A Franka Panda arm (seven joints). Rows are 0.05 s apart.
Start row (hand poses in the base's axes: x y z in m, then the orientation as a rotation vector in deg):
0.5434 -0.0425 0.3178 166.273 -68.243 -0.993
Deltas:
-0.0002 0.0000 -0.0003 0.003 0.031 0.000
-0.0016 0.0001 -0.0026 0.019 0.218 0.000
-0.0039 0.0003 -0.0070 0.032 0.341 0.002
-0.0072 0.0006 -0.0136 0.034 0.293 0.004
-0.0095 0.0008 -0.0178 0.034 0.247 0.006
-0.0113 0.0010 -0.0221 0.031 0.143 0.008
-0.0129 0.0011 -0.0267 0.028 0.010 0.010
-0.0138 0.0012 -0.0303 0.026 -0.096 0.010
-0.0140 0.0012 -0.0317 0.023 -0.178 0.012
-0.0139 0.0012 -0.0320 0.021 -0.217 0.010
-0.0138 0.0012 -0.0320 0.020 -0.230 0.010
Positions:
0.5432 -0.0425 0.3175 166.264 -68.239 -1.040
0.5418 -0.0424 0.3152 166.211 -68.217 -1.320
0.5395 -0.0422 0.3108 166.179 -68.201 -1.506
0.5362 -0.0419 0.3042 166.199 -68.205 -1.438
0.5339 -0.0417 0.3000 166.217 -68.209 -1.371
0.5321 -0.0415 0.2957 166.253 -68.221 -1.219
0.5305 -0.0414 0.2911 166.299 -68.237 -1.024
0.5296 -0.0413 0.2875 166.336 -68.251 -0.869
0.5294 -0.0413 0.2861 166.363 -68.260 -0.749
0.5295 -0.0413 0.2858 166.374 -68.267 -0.691
0.5296 -0.0413 0.2858 166.378 -68.269 -0.672

